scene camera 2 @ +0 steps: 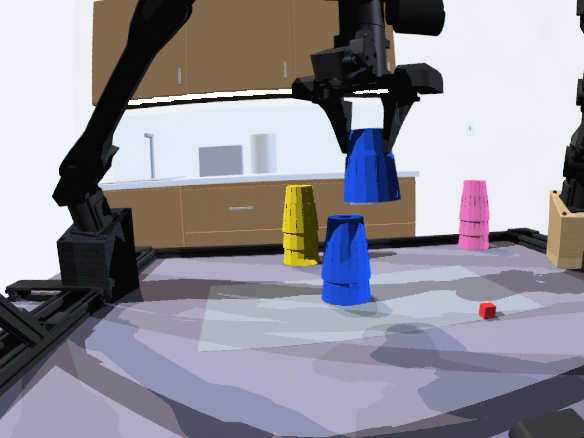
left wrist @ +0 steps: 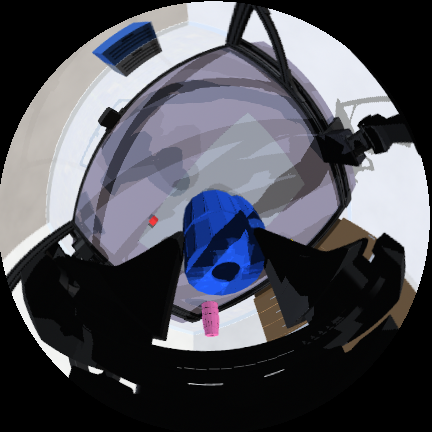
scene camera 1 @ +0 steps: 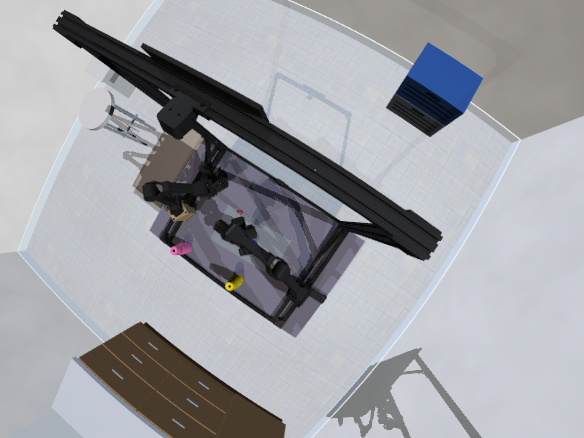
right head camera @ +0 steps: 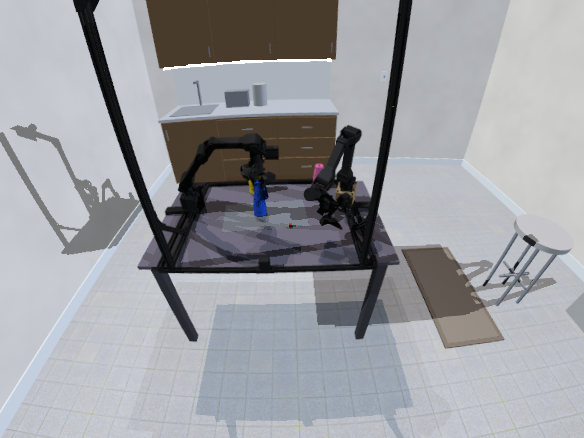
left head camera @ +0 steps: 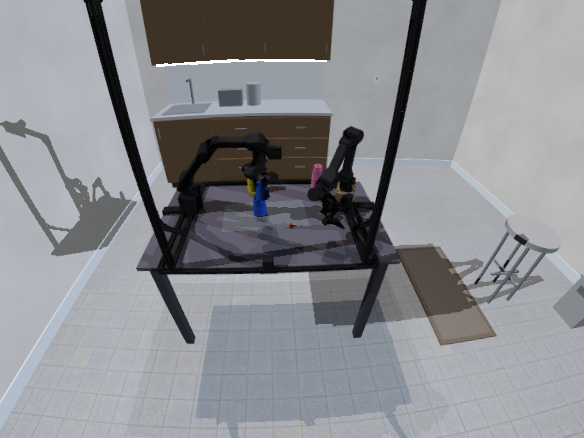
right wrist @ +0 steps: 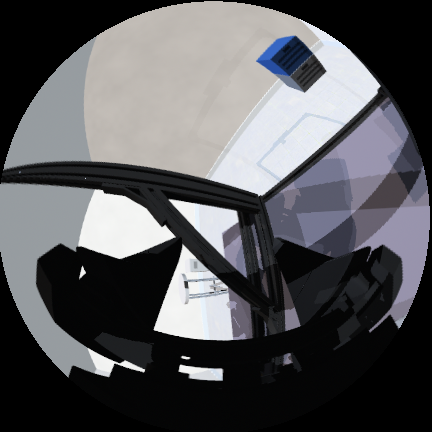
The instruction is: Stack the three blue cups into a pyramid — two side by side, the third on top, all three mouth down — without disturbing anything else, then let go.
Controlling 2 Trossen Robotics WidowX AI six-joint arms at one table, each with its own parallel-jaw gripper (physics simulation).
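Places are measured from the left arm's base along level axes (x right, y ahead, z up), in millimetres.
Where they show: left gripper, fingertip midpoint: [scene camera 2: 365, 153] [left wrist: 219, 234] [right head camera: 258, 188] [left head camera: 260, 187]; right gripper, fingertip midpoint: [scene camera 1: 215, 163] [right head camera: 347, 223] [left head camera: 350, 223] [right wrist: 228, 242]; left arm's base, origin of the base link: [scene camera 2: 94, 224] [left wrist: 354, 145] [scene camera 1: 298, 295] [right head camera: 190, 192] [left head camera: 188, 191]; right arm's base, origin of the base link: [scene camera 2: 579, 203] [scene camera 1: 176, 210] [right head camera: 346, 186] [left head camera: 346, 187].
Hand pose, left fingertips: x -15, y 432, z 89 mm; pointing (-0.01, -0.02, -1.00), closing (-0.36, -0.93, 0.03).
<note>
Things, the pixels of their top centre, and the offset from my left fingertips. Level surfaces: height alone.
- pale mat, its level: dz -206 mm
- third blue cup, middle of its top: [left wrist: 218, 271] [scene camera 2: 370, 128] [left head camera: 261, 181] [right head camera: 259, 182] dz +31, dx -6, dy +6 mm
- yellow cup stack, middle of its top: [scene camera 2: 298, 186] [scene camera 1: 230, 286] dz -55, dx -268, dy -168 mm
- pink cup stack, middle of its top: [scene camera 2: 474, 180] [left wrist: 211, 335] [right head camera: 319, 165] [left head camera: 318, 165] [scene camera 1: 173, 251] dz -55, dx -447, dy +195 mm
- small red cube, middle of its top: [scene camera 2: 488, 304] [left wrist: 152, 221] [left head camera: 291, 224] dz -190, dx -7, dy +159 mm
Two blue cups [left head camera: 259, 207] [right head camera: 260, 207] [scene camera 2: 346, 260] stand nested, mouth down, on the pale mat [scene camera 2: 230, 325]. My left gripper [scene camera 2: 366, 147] [left wrist: 219, 234] is shut on the third blue cup [scene camera 2: 372, 172] [left wrist: 237, 260], near its narrow upper end. That cup is mouth down, in the air above the nested pair and a little to the right in scene camera 2, with a gap between them. In the left wrist view it hides much of what lies below. My right gripper [left head camera: 333, 222] [right head camera: 330, 221] [right wrist: 228, 242] is open and empty at the right of the table in the head views.
A yellow cup stack [scene camera 2: 300, 225] [scene camera 1: 233, 282] stands behind the blue pair. A pink cup stack [scene camera 2: 474, 215] [scene camera 1: 181, 248] [left wrist: 210, 318] stands at the back right. A small red cube [scene camera 2: 487, 310] [left head camera: 291, 225] [left wrist: 153, 220] lies to the right of the blue pair, near the mat's edge.
</note>
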